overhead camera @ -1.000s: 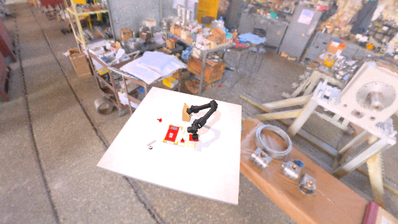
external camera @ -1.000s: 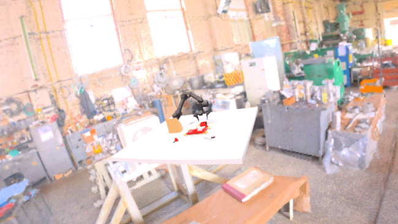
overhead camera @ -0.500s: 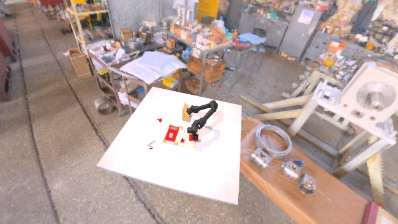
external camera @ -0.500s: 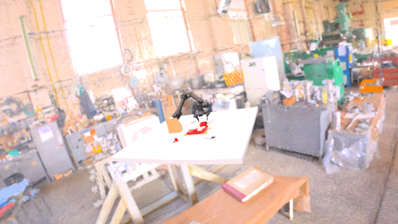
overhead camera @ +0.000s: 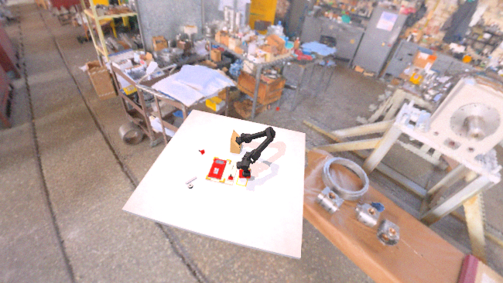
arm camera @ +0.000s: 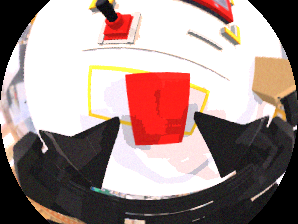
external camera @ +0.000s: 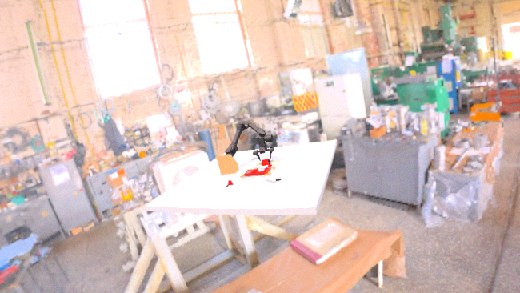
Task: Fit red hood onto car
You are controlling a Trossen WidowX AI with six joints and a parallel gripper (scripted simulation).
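Right now the red hood is 1 cm below my gripper tip. The rest, counted from my gripper tip: grey bar (14 cm ahead, 42 cm to the right, 2 cm below).
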